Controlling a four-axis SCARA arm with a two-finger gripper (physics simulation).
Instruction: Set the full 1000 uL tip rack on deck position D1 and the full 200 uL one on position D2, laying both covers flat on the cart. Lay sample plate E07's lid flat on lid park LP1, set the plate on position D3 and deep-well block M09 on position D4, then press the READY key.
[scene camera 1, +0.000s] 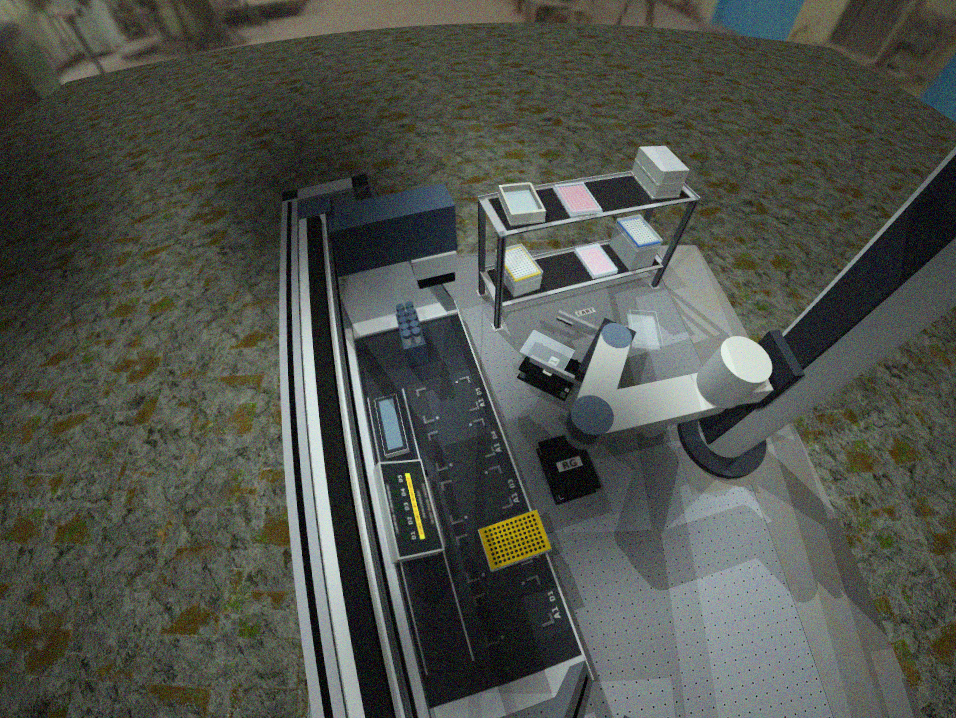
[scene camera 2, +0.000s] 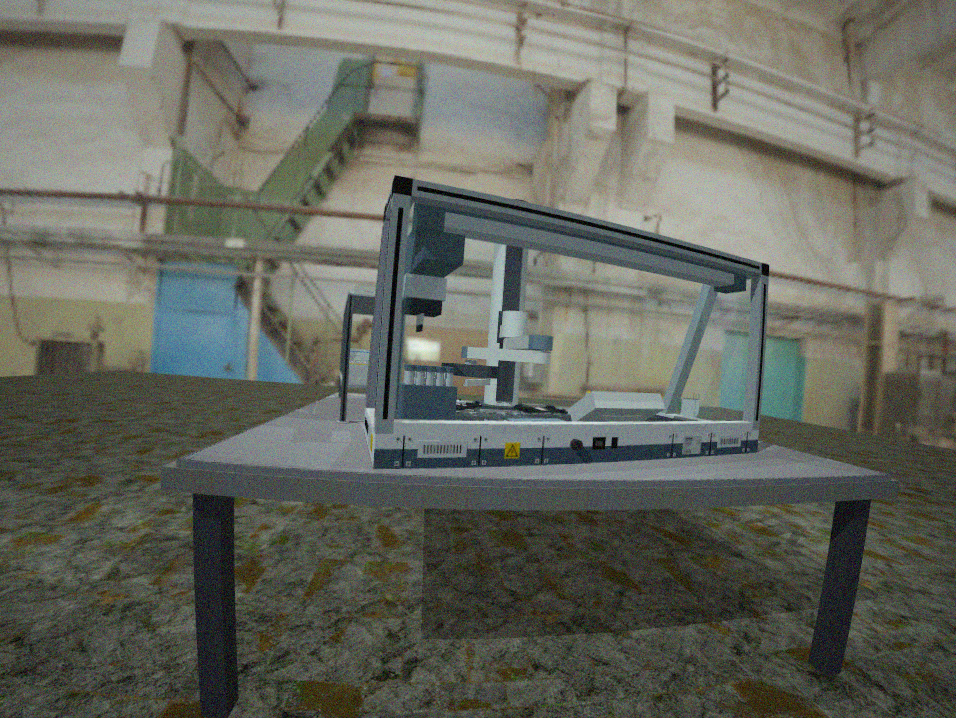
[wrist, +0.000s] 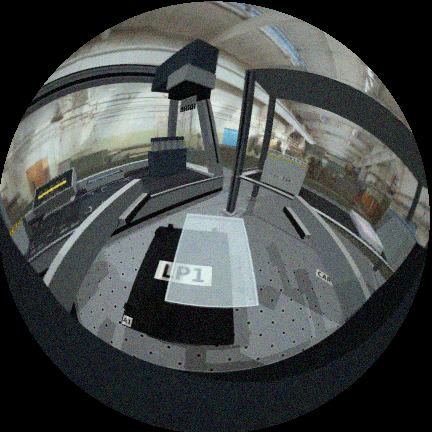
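Observation:
My gripper (scene camera 1: 557, 347) (wrist: 219, 192) is open and empty, its fingers apart on either side of a clear lid (scene camera 1: 545, 351) (wrist: 215, 260). The lid lies over black lid park LP1 (scene camera 1: 538, 378) (wrist: 190, 327), shifted sideways past its edge; whether it lies flat is unclear. A yellow rack with dark holes (scene camera 1: 513, 539) sits on deck position D2. On the shelf's lower level are a yellow-rimmed rack (scene camera 1: 522, 270) (wrist: 283, 175), a pink plate (scene camera 1: 595, 261) and a blue-rimmed rack (scene camera 1: 637, 241). Another pink plate (scene camera 1: 577, 198) is on top. E07, M09 and READY cannot be read.
The shelf unit (scene camera 1: 499, 289) (wrist: 241, 145) stands behind LP1. Its top holds an open white box (scene camera 1: 521, 203) and white blocks (scene camera 1: 660, 171). A clear piece (scene camera 1: 645, 330) lies beyond the arm. Black nest RG (scene camera 1: 568, 483) and a blue block (scene camera 1: 413, 340) (wrist: 167, 161) also stand nearby.

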